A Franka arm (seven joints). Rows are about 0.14 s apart.
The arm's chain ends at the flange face. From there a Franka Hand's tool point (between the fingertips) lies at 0.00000 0.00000 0.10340 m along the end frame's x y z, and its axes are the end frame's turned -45 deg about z.
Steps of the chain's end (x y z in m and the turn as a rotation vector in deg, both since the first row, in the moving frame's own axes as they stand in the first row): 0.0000, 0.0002, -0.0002, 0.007, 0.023, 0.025; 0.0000, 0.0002, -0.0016, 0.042, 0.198, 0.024; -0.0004, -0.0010, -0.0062, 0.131, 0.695, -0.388; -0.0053, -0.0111, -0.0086, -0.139, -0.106, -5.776; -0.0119, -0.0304, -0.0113, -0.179, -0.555, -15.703; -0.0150, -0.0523, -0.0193, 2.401, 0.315, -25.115; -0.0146, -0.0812, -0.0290, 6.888, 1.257, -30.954; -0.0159, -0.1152, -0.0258, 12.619, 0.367, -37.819
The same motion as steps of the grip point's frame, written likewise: -0.0001, 0.0002, -0.0002, -0.011, 0.021, 0.025; 0.0002, 0.0003, -0.0016, -0.110, 0.170, 0.024; 0.0015, -0.0003, -0.0062, -0.399, 0.584, -0.388; 0.0038, -0.0115, -0.0086, -0.023, -0.173, -5.776; 0.0121, -0.0303, -0.0113, 0.266, -0.519, -15.703; 0.0292, -0.0509, -0.0194, 1.475, 1.921, -25.115; 0.0551, -0.0773, -0.0298, 3.982, 5.759, -30.954; 0.0805, -0.1124, -0.0282, 8.663, 9.182, -37.819
